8 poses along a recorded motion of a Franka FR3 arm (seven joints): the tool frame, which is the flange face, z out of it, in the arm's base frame.
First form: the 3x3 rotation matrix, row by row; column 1 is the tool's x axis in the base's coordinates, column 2 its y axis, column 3 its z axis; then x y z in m. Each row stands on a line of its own.
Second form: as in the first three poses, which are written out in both.
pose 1, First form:
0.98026 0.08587 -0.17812
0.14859 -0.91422 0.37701
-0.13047 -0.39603 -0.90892
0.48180 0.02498 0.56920
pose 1, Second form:
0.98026 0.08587 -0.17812
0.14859 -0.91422 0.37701
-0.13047 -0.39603 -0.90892
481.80 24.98 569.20

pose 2, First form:
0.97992 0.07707 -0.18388
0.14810 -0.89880 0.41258
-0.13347 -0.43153 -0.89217
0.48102 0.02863 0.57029
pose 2, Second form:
0.97992 0.07707 -0.18388
0.14810 -0.89880 0.41258
-0.13347 -0.43153 -0.89217
481.02 28.63 570.29

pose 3, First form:
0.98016 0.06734 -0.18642
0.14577 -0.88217 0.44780
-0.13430 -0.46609 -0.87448
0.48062 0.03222 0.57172
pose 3, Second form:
0.98016 0.06734 -0.18642
0.14577 -0.88217 0.44780
-0.13430 -0.46609 -0.87448
480.62 32.22 571.72

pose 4, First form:
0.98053 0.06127 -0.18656
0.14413 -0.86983 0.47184
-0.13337 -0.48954 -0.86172
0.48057 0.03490 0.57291
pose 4, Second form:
0.98053 0.06127 -0.18656
0.14413 -0.86983 0.47184
-0.13337 -0.48954 -0.86172
480.57 34.90 572.91

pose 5, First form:
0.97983 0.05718 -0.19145
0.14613 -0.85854 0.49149
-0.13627 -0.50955 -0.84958
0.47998 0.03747 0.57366
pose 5, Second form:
0.97983 0.05718 -0.19145
0.14613 -0.85854 0.49149
-0.13627 -0.50955 -0.84958
479.98 37.47 573.66

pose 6, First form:
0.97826 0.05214 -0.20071
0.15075 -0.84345 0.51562
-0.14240 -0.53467 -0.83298
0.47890 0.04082 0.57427
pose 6, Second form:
0.97826 0.05214 -0.20071
0.15075 -0.84345 0.51562
-0.14240 -0.53467 -0.83298
478.90 40.82 574.27

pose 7, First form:
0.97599 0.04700 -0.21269
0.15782 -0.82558 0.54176
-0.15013 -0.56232 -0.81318
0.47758 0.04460 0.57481
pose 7, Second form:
0.97599 0.04700 -0.21269
0.15782 -0.82558 0.54176
-0.15013 -0.56232 -0.81318
477.58 44.60 574.81

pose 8, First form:
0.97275 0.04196 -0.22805
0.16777 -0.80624 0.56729
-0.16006 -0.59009 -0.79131
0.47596 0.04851 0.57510
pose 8, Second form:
0.97275 0.04196 -0.22805
0.16777 -0.80624 0.56729
-0.16006 -0.59009 -0.79131
475.96 48.51 575.10

